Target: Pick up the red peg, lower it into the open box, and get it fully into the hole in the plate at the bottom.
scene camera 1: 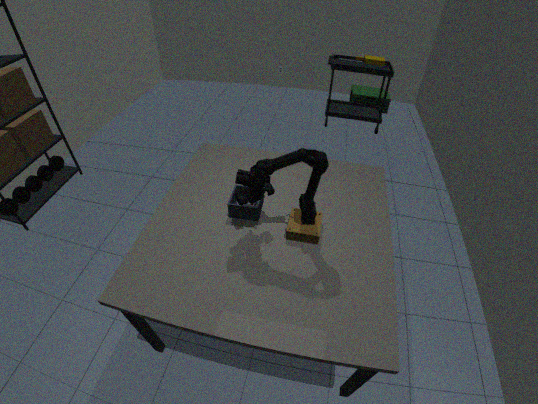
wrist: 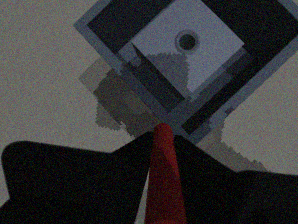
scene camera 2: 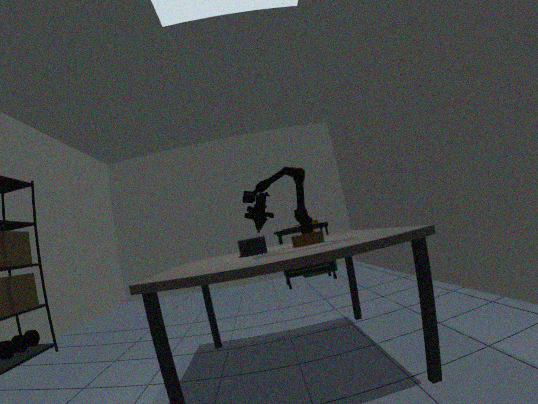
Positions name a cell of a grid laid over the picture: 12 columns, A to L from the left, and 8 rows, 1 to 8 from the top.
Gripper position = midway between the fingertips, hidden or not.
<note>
In view: the gripper (wrist: G6) and a dark box (wrist: J3).
</note>
